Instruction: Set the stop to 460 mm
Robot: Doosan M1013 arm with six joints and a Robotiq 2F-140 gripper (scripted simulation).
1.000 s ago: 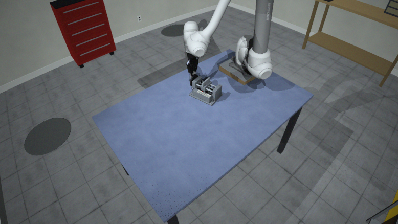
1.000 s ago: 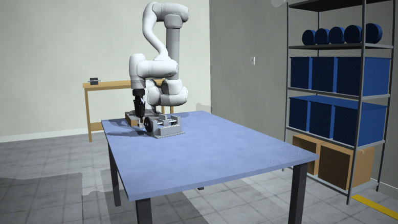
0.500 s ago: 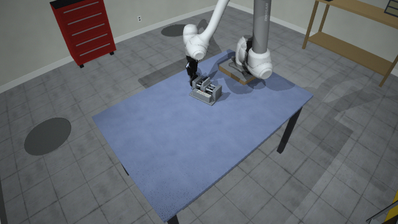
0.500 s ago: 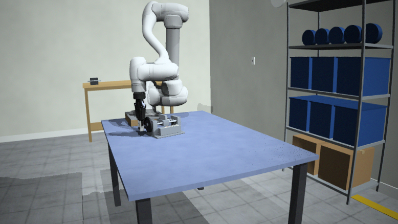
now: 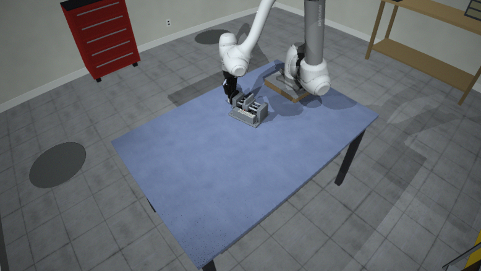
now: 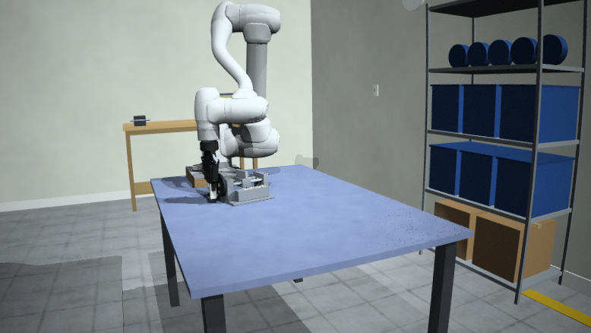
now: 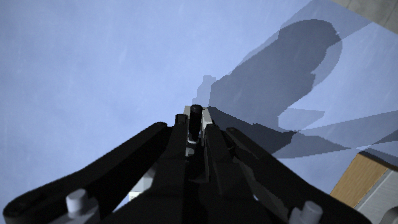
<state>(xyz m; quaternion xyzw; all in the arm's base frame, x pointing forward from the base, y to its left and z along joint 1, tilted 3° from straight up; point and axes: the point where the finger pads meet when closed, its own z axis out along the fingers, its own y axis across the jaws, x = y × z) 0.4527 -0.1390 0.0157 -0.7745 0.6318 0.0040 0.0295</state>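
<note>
My gripper is now 20 mm to the right of the black handwheel and 10 mm above it. From my hand the other things lie so: grey stop block: 140 mm to the left, 30 mm above, 10 mm behind.
</note>
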